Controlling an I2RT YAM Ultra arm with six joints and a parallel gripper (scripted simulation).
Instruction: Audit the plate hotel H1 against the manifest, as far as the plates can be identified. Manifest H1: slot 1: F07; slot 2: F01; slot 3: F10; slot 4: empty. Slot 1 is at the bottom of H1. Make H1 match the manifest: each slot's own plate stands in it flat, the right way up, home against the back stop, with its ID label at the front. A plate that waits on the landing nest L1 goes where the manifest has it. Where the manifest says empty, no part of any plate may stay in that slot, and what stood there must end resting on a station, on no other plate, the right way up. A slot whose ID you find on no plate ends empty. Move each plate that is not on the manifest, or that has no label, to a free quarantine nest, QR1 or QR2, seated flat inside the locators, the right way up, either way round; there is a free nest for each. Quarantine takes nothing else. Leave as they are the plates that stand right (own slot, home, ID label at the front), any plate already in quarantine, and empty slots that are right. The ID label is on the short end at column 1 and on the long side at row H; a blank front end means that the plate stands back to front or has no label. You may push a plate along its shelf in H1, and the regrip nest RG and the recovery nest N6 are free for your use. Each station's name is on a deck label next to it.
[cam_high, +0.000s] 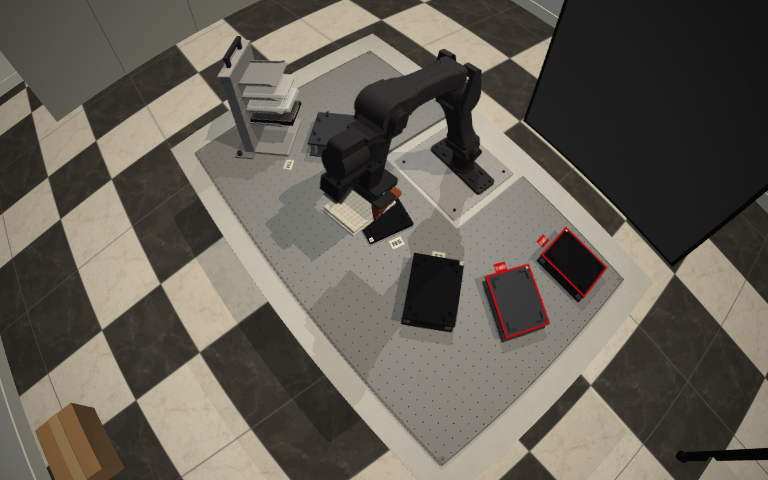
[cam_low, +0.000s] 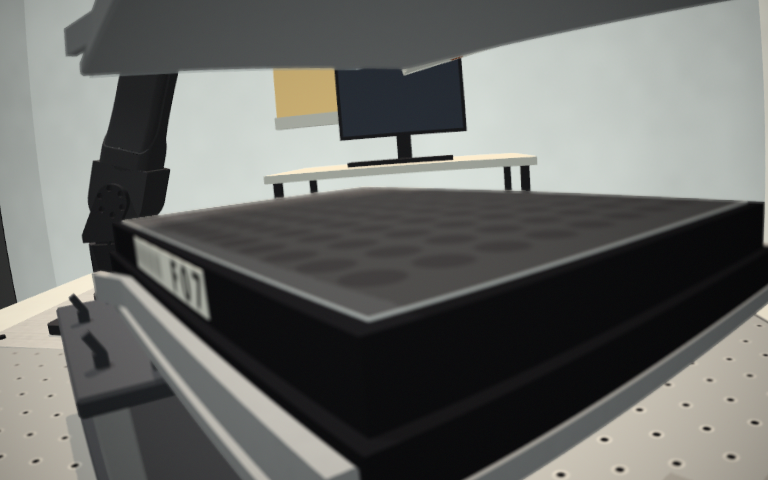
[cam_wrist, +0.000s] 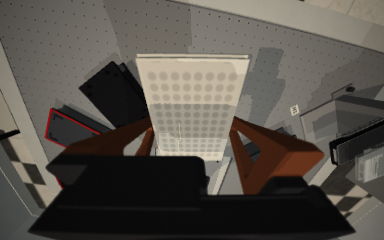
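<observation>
My hand is 340 mm to the right of the red-framed quarantine nest, 200 mm past it and 200 mm above it. From my hand the other things lie so: black landing nest L1: 190 mm to the left, 190 mm below, 60 mm behind; black nest N6: 230 mm below, 100 mm behind, 80 mm to the right; white well plate: right at my hand.
</observation>
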